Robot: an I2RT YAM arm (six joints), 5 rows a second.
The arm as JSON. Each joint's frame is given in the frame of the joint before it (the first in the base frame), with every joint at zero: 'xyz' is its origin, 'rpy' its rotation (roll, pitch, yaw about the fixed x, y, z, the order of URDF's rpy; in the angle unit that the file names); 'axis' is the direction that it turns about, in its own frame. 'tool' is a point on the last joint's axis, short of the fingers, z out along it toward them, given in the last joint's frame.
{
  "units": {
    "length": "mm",
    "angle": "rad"
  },
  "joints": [
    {
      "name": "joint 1",
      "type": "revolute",
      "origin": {
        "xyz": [
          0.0,
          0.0,
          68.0
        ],
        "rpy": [
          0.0,
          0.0,
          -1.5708
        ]
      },
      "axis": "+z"
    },
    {
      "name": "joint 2",
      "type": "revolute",
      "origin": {
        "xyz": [
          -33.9,
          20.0,
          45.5
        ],
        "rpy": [
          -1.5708,
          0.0,
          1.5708
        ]
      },
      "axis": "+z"
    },
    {
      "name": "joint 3",
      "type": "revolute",
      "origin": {
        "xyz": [
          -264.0,
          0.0,
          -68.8
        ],
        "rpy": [
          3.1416,
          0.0,
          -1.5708
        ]
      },
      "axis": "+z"
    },
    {
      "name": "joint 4",
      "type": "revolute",
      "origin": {
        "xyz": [
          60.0,
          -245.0,
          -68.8
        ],
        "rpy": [
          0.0,
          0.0,
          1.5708
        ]
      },
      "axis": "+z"
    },
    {
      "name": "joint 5",
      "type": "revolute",
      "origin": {
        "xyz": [
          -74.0,
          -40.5,
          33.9
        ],
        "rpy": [
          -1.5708,
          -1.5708,
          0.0
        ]
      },
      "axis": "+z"
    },
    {
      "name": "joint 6",
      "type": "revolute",
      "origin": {
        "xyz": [
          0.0,
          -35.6,
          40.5
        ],
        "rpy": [
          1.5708,
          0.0,
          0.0
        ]
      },
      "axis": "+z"
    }
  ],
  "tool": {
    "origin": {
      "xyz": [
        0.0,
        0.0,
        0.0
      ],
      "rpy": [
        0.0,
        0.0,
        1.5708
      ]
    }
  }
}
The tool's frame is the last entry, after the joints.
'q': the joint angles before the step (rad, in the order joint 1, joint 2, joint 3, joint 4, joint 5, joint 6). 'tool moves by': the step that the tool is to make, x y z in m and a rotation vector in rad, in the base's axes. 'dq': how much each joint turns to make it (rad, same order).
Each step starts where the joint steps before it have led.
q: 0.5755 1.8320 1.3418 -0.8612 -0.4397 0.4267
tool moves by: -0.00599 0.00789 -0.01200 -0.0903 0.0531 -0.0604
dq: 0.0335 0.0313 -0.0003 -0.0267 0.0622 0.0911
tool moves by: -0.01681 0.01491 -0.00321 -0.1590 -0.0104 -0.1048
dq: 0.0775 0.0019 -0.0015 -0.0347 0.1580 0.1687
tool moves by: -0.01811 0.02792 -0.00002 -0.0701 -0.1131 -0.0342
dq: 0.1072 0.0004 -0.0001 0.0546 0.1480 0.1216
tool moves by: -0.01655 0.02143 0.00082 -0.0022 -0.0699 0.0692
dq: 0.0793 0.0000 -0.0003 0.0457 0.0541 -0.0007
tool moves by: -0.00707 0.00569 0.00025 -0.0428 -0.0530 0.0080
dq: 0.0320 -0.0004 0.0003 -0.0007 0.0717 0.0084
